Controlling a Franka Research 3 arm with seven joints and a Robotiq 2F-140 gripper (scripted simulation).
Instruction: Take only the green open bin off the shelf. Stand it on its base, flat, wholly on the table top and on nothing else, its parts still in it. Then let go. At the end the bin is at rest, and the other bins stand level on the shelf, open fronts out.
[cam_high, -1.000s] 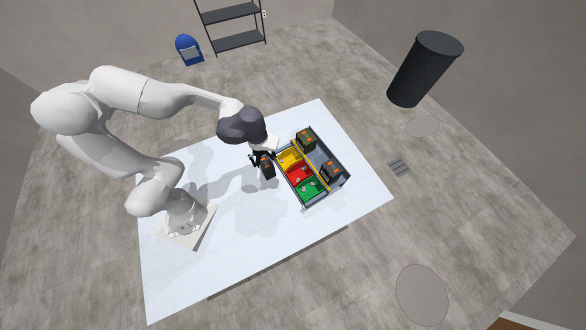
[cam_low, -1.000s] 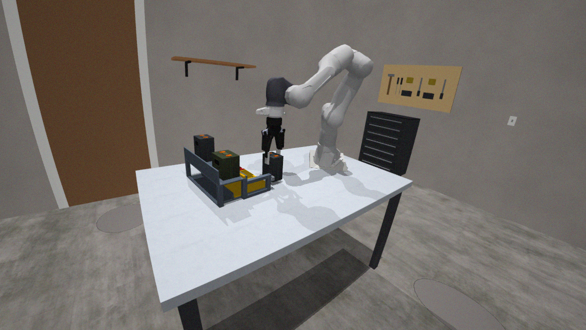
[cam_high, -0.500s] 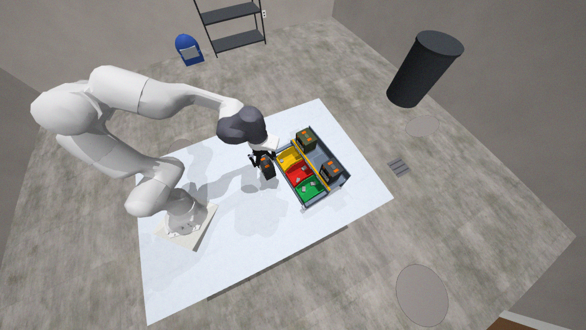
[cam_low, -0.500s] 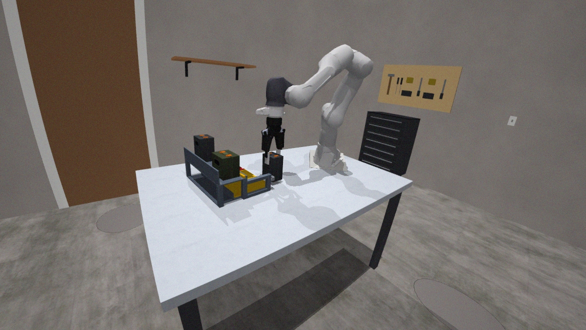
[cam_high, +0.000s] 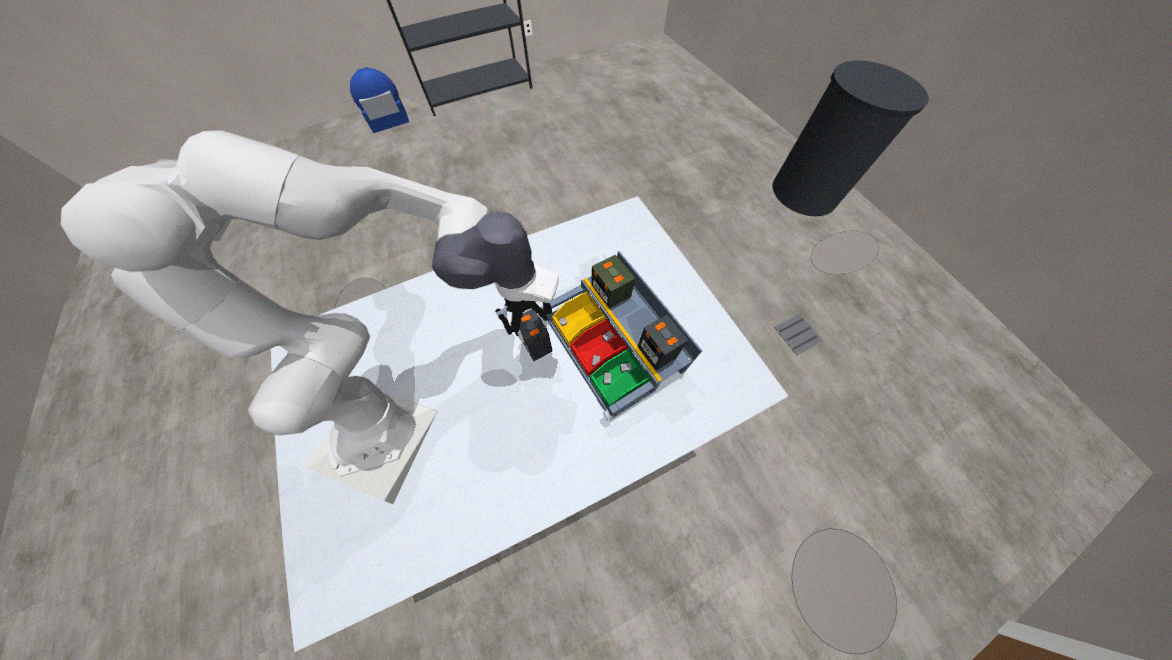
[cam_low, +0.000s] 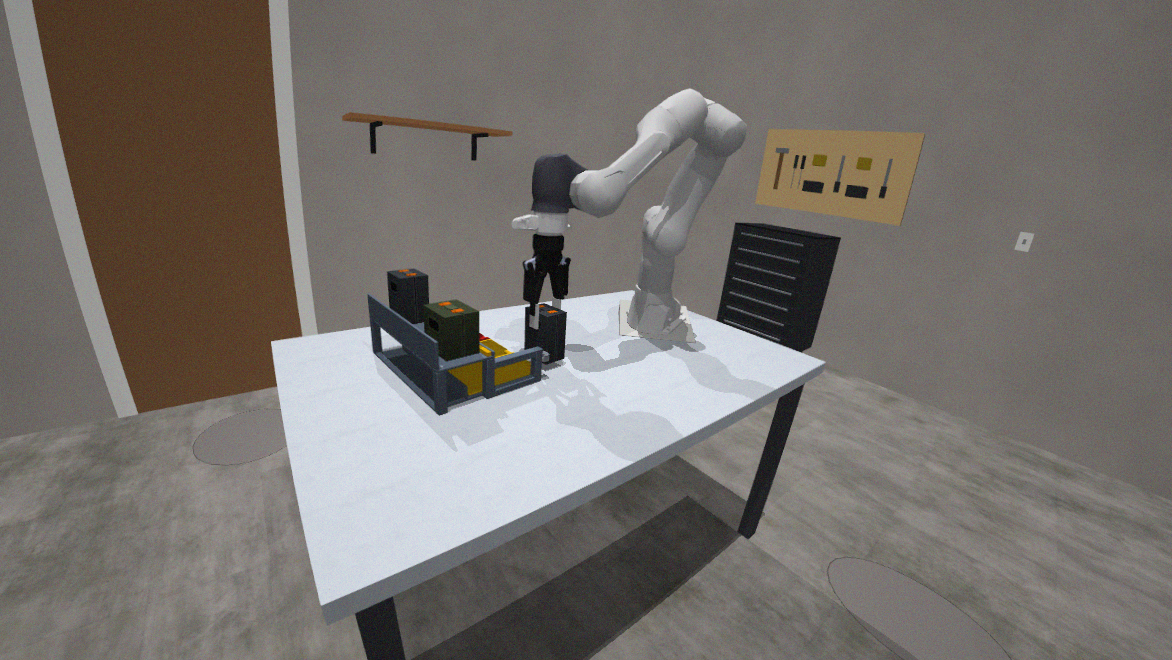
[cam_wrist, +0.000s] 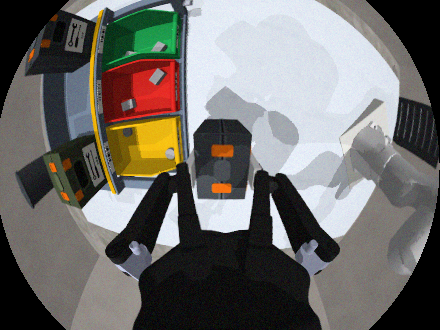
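Now: the green open bin 22 cm to the right of my hand, 17 cm ahead of it and 9 cm below it. Round my hand: red bin (17 cm ahead, 11 cm to the right, 9 cm below); then black box (27 cm ahead, 22 cm to the right, 3 cm above); then yellow bin (17 cm ahead, 9 cm below, 1 cm to the left).
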